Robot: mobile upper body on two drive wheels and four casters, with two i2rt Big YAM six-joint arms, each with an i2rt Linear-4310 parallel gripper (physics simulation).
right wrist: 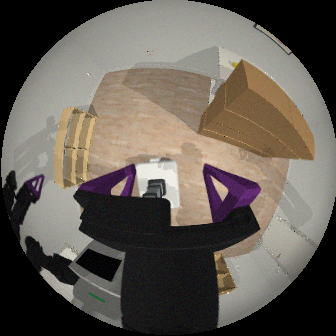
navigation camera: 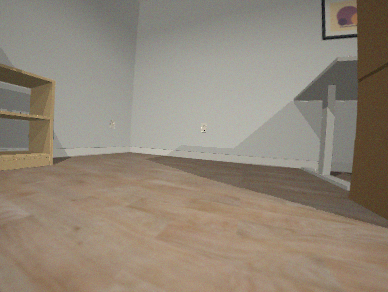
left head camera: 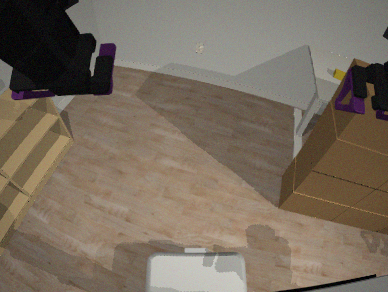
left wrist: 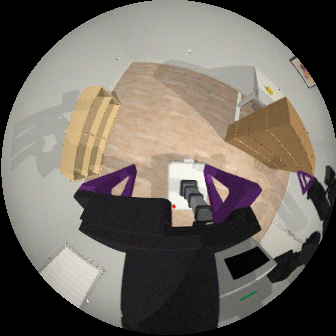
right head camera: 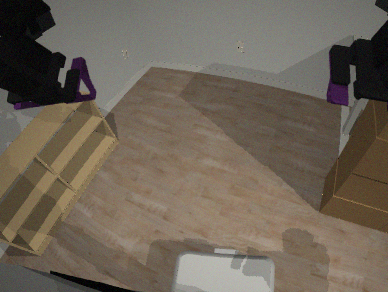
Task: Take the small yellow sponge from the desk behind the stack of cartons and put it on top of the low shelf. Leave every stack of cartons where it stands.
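Places are measured from the left arm's base along level axes (x ahead, y left, z up), in centimetres.
Pixels of known places: left gripper, fingertip midpoint: (right wrist: 40, 175) (left head camera: 82, 90) (left wrist: 169, 167) (right head camera: 73, 98); right gripper, fingertip midpoint: (right wrist: 168, 166) (left head camera: 356, 110) (left wrist: 299, 172) (right head camera: 358, 102).
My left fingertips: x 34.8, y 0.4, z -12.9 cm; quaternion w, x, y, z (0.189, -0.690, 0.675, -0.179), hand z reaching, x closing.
Note:
Ahead of a thing's pixels: the offset from my left fingertips to its middle. "spot": to the spot under its first point. Level surfaces: height alone.
The yellow sponge {dx +97.1, dy -124.7, dz -53.8 cm} (left head camera: 339, 74) (left wrist: 269, 90) (right wrist: 235, 64) lies on the white desk {dz -56.0 cm} (left head camera: 324, 84) (left wrist: 262, 80) (right wrist: 225, 58), behind the brown carton stack (left head camera: 320, 175) (right head camera: 360, 186) (left wrist: 270, 131) (right wrist: 250, 111) (navigation camera: 372, 125) at the right. The sponge does not show in the right head view. A light wooden shelf (right head camera: 25, 159) (left wrist: 75, 135) (right wrist: 61, 150) (navigation camera: 42, 117) stands at the left. My left gripper (left head camera: 70, 87) (left wrist: 169, 167) is open and empty, high and apart from the sponge. My right gripper (left head camera: 367, 106) (right wrist: 168, 166) is open and empty; in the left head view it overlaps the cartons.
A desk leg {spot: dx +99.8, dy -116.9, dz -93.1 cm} (navigation camera: 327, 131) stands beside the cartons. A second brown wooden shelf unit (right wrist: 218, 265) shows partly at the lower right of the right wrist view. My white base (left head camera: 196, 272) (right head camera: 225, 272) is at the bottom. Walls close off the back, and a framed picture (navigation camera: 339, 36) hangs there.

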